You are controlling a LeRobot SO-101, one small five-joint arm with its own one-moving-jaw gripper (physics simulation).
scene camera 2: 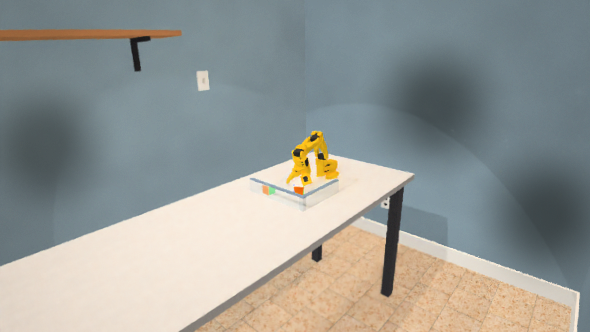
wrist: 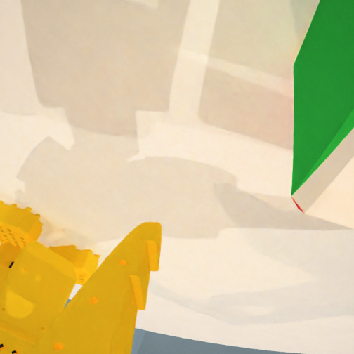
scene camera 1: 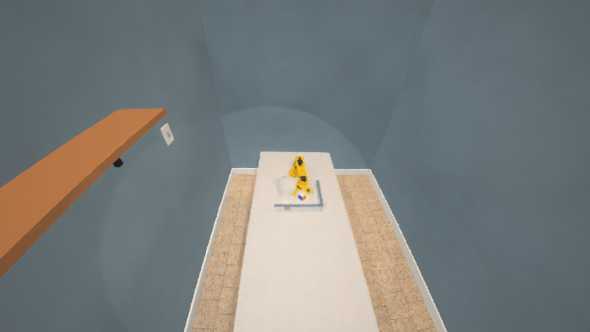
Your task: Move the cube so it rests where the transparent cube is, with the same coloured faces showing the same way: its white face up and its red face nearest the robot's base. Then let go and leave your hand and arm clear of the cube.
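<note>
The solid cube [scene camera 1: 302, 197] [scene camera 2: 299, 190] stands near the corner of the clear walls, white face up. In scene camera 1, blue shows front left and orange front right, so it looks turned askew. In the wrist view, a large green face of the cube [wrist: 320, 100] shows at the upper right, with a sliver of red. The transparent cube [scene camera 1: 287, 208] [scene camera 2: 269, 190] shows faint orange, and green in scene camera 2, left of the solid cube by the far wall. My gripper [scene camera 1: 301, 193] [scene camera 2: 297, 182] is open and empty, on the solid cube's base side. One notched jaw [wrist: 135, 280] shows in the wrist view.
Low clear walls with blue-grey rims [scene camera 1: 300, 205] [scene camera 2: 320, 188] stand beyond and to the right of the cubes in scene camera 1. The yellow arm's base [scene camera 1: 299, 161] [scene camera 2: 327, 169] stands near the table's end. A wooden shelf [scene camera 1: 100, 145] [scene camera 2: 90, 34] is on the wall.
</note>
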